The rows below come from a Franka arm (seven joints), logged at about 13 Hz.
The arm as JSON. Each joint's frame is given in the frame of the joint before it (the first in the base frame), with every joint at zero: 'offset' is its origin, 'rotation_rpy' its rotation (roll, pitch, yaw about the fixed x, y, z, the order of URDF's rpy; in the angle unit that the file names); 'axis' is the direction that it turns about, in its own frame. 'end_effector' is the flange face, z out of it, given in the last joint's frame.
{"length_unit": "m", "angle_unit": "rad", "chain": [
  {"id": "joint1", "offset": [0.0, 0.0, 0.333], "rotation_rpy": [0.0, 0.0, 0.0], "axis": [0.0, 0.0, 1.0]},
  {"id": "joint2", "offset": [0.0, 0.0, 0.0], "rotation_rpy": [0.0, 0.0, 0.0], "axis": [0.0, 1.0, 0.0]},
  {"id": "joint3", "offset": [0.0, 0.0, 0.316], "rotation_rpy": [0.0, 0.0, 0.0], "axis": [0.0, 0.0, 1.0]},
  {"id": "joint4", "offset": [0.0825, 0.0, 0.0], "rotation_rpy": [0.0, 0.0, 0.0], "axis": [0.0, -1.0, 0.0]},
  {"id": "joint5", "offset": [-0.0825, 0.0, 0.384], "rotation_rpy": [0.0, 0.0, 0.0], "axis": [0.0, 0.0, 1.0]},
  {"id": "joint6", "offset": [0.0, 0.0, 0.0], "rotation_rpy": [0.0, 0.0, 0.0], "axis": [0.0, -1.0, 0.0]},
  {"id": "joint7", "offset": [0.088, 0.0, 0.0], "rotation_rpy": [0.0, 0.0, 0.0], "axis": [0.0, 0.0, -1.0]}
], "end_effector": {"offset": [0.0, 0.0, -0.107], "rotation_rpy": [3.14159, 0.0, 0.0]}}
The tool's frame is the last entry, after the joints.
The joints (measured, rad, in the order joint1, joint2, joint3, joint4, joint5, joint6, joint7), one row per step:
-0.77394 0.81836 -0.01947 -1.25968 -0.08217 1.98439 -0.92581
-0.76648 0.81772 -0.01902 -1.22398 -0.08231 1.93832 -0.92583
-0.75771 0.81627 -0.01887 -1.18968 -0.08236 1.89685 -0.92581
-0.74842 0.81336 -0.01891 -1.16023 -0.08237 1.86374 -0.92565
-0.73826 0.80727 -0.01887 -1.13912 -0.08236 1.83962 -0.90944
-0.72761 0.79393 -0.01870 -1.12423 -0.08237 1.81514 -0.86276
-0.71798 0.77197 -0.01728 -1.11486 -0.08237 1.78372 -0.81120
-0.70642 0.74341 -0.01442 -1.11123 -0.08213 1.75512 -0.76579
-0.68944 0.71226 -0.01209 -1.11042 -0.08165 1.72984 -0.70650
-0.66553 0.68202 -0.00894 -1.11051 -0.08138 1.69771 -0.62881
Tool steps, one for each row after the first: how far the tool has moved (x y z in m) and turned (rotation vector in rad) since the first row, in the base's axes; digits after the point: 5 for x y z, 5 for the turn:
0.00582 0.00196 0.01318 0.00562 0.00786 0.00437
0.01208 0.00475 0.02682 0.00847 0.01281 0.01008
0.01830 0.00813 0.04005 0.00804 0.01404 0.01664
0.02443 0.01267 0.05255 0.00314 0.01227 0.00887
0.02981 0.01847 0.06760 -0.00606 0.00980 -0.02865
0.03340 0.02559 0.08599 -0.01264 0.00949 -0.07183
0.03745 0.03519 0.10675 -0.01956 0.00537 -0.10583
0.04322 0.04816 0.12825 -0.02987 -0.00143 -0.14833
0.05100 0.06631 0.14796 -0.03709 -0.00161 -0.20188

